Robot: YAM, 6 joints.
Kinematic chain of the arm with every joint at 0, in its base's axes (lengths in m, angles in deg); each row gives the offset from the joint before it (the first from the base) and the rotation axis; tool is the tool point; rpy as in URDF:
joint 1: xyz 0 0 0.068 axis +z
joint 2: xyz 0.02 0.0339 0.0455 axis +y
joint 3: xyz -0.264 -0.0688 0 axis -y
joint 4: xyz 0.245 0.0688 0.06 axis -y
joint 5: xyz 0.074 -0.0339 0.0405 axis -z
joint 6: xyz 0.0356 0 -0.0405 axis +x
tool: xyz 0 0 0 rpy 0 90 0
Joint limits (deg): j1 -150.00..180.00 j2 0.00..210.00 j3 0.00..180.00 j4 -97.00..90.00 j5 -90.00..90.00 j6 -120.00..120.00
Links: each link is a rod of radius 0.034 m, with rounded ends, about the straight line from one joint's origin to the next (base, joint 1, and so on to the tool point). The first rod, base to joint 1, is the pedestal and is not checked.
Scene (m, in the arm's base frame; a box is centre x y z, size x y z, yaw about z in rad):
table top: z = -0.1
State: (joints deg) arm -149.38 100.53 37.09 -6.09 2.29 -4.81
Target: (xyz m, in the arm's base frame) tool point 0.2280 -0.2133 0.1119
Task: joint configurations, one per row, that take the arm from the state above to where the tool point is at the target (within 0.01 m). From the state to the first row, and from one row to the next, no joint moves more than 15 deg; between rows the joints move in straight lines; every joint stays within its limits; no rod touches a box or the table.
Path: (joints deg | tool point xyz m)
1: -136.23 100.51 38.06 -5.74 0.82 -4.81 | -0.1992 -0.1901 0.0819
2: -123.08 100.49 39.03 -5.40 -0.65 -4.81 | -0.1530 -0.2356 0.0857
3: -109.93 100.47 40.00 -5.05 -2.12 -4.81 | -0.0964 -0.2696 0.0898
4: -96.77 100.45 40.97 -4.71 -3.59 -4.81 | -0.0322 -0.2899 0.0939
5: -83.62 100.42 41.95 -4.36 -5.06 -4.81 | 0.0361 -0.2948 0.0983
6: -70.47 100.40 42.92 -4.02 -6.54 -4.81 | 0.1048 -0.2834 0.1027
7: -57.32 100.38 43.89 -3.67 -8.01 -4.81 | 0.1701 -0.2559 0.1073
8: -44.17 100.36 44.86 -3.33 -9.48 -4.81 | 0.2280 -0.2133 0.1119

